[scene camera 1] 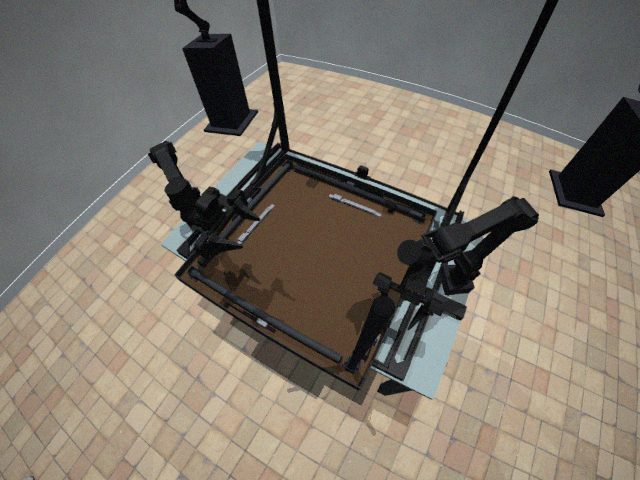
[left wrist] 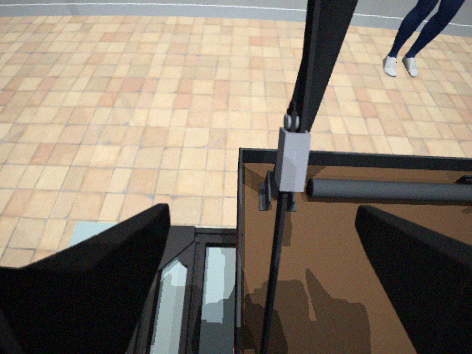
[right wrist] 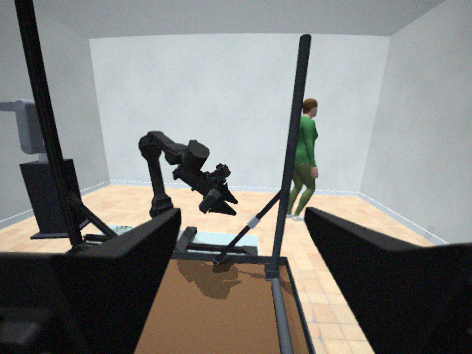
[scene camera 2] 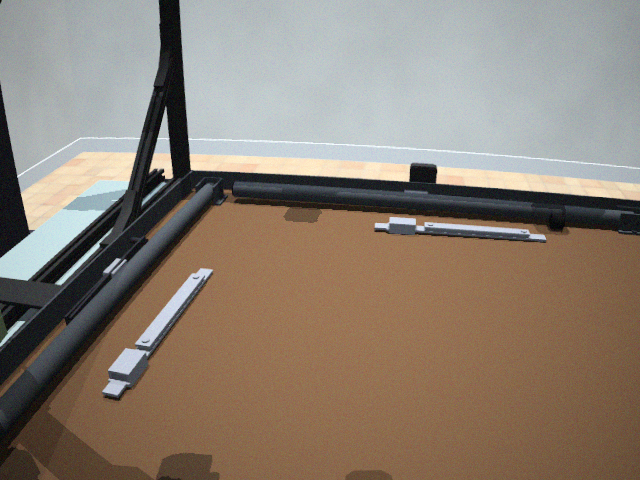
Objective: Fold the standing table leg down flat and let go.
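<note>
The standing leg (scene camera 1: 374, 321) (left wrist: 330, 45) (right wrist: 292, 150) is a dark tube, upright at a corner of the upturned brown table (scene camera 1: 310, 248) (scene camera 2: 361, 310). A thin black brace with a grey sleeve (left wrist: 294, 160) (right wrist: 254, 222) slants from the leg to the table rim. My left gripper (left wrist: 263, 214) (right wrist: 236, 208) is open and empty, beside the leg. In the left wrist view the brace runs through the picture between its fingers; contact cannot be told. My right gripper (scene camera 1: 249, 232) is open and empty above the table's opposite side.
Other legs (scene camera 1: 268, 320) (scene camera 2: 413, 198) lie flat along the table edges. Grey hinge bars (scene camera 2: 170, 310) (scene camera 2: 475, 230) lie on the brown surface. A tall black post (scene camera 1: 273, 77) (scene camera 2: 175, 103) rises by a corner. A person (right wrist: 306, 140) stands beyond the table.
</note>
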